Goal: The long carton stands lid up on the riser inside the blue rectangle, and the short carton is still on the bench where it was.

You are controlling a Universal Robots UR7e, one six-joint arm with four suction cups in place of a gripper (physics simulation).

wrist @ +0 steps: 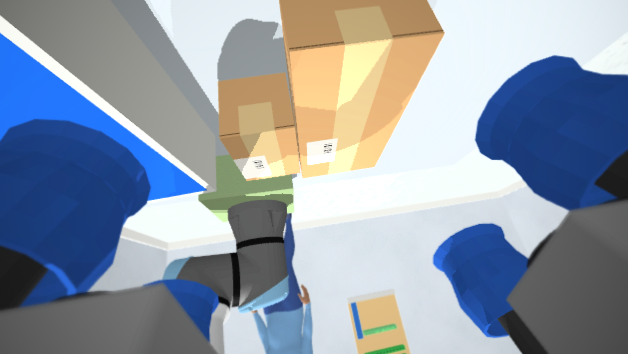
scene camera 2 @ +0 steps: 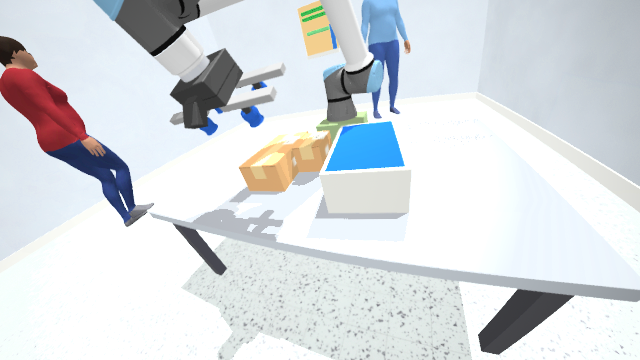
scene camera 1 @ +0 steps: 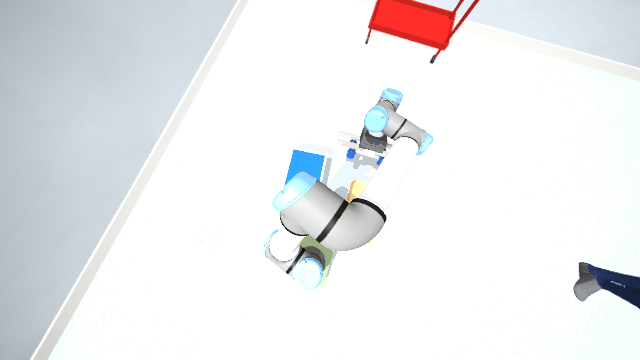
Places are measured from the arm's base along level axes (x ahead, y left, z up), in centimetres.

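Where they show: hand, tool point: (wrist: 325,223) (scene camera 2: 237,114) (scene camera 1: 365,155); arm's base, link origin: (wrist: 257,209) (scene camera 2: 342,117).
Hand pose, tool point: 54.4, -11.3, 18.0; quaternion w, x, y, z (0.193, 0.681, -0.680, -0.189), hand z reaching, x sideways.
Note:
Each offset is from my tool point to the centre of the thing, as dx, dy, dz. Level surfaces: height alone.
The long carton {-22.8, -8.5, -23.2} (scene camera 1: 356,189) (scene camera 2: 267,172) (wrist: 350,100) lies lid up on the bench {dz -28.3} (scene camera 2: 450,235), with tape along its top. The short carton {-27.6, +4.7, -23.2} (scene camera 2: 309,155) (wrist: 256,117) stands on the bench close beside it; in scene camera 1 the arm hides it. The white riser {-16.7, +26.4, -22.3} (scene camera 2: 367,192) (wrist: 150,75) stands beside the cartons, apart from them. Its top bears the blue rectangle {-16.7, +26.4, -16.3} (scene camera 1: 306,162) (scene camera 2: 370,147) (wrist: 45,100), with no carton on it. My gripper (scene camera 1: 366,154) (scene camera 2: 232,111) (wrist: 325,225) is open, tilted, above the bench beyond the long carton's end. Its four blue cups touch nothing.
The green base block (scene camera 2: 360,118) (wrist: 250,186) carries the arm behind the cartons. A person in red (scene camera 2: 42,110) stands left of the bench, another in light blue (scene camera 2: 382,25) behind it. A red cart (scene camera 1: 412,22) stands farther off. A board (scene camera 2: 315,42) hangs on the wall.

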